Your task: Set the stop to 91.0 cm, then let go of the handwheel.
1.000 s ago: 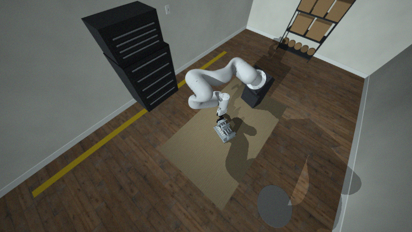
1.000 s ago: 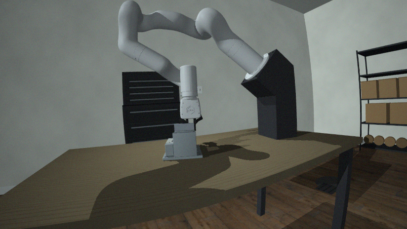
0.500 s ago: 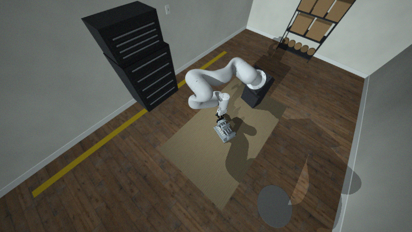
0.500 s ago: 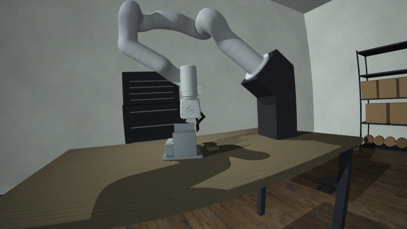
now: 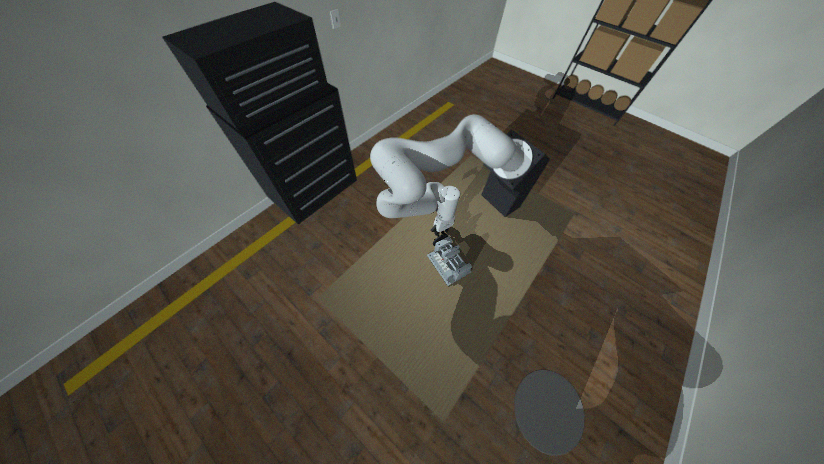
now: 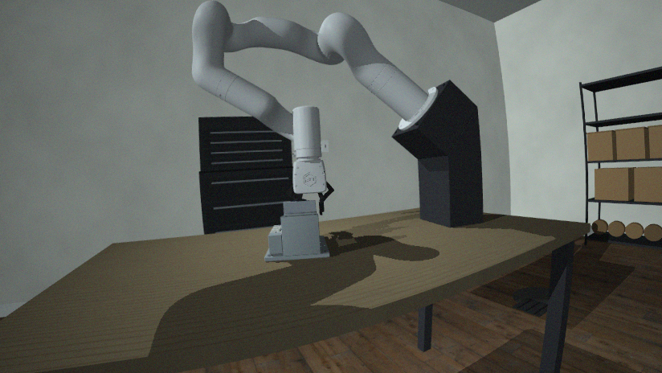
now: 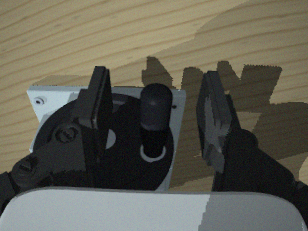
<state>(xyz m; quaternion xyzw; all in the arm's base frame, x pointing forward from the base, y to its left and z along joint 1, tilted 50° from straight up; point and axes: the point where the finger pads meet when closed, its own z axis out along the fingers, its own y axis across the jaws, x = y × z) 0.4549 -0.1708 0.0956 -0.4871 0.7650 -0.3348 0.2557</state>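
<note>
Right now my hand is 10 mm to the right of the black crank knob and 10 mm short of it.
</note>
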